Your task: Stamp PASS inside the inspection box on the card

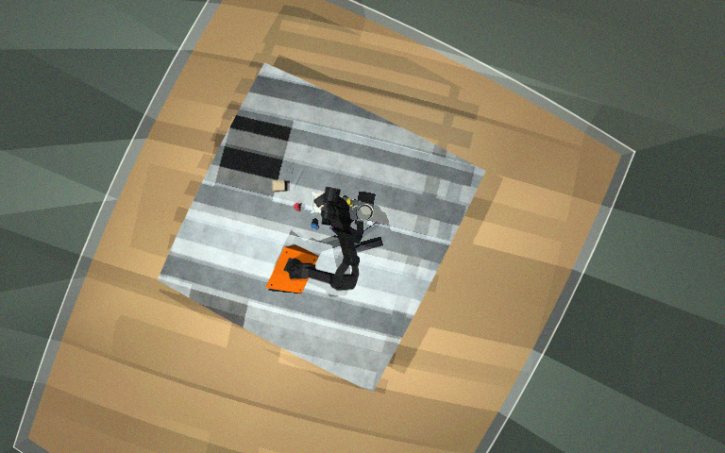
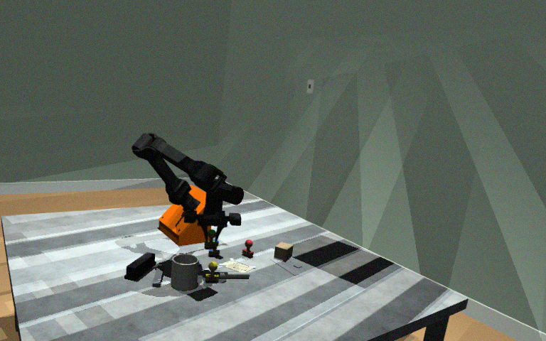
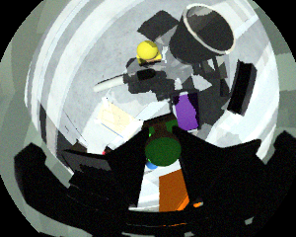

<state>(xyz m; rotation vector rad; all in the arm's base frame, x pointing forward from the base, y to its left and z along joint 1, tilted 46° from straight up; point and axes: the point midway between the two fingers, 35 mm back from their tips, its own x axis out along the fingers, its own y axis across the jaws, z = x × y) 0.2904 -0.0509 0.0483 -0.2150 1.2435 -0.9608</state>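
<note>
The cream card is 20 mm ahead of my gripper tip, 100 mm to the left of it and 100 mm below it. Round my gripper tip: green-knobbed stamp: right at my gripper tip; marker: 80 mm ahead, 10 mm to the left, 90 mm below; dark purple ink pad: 40 mm behind, 50 mm to the right, 90 mm below.
</note>
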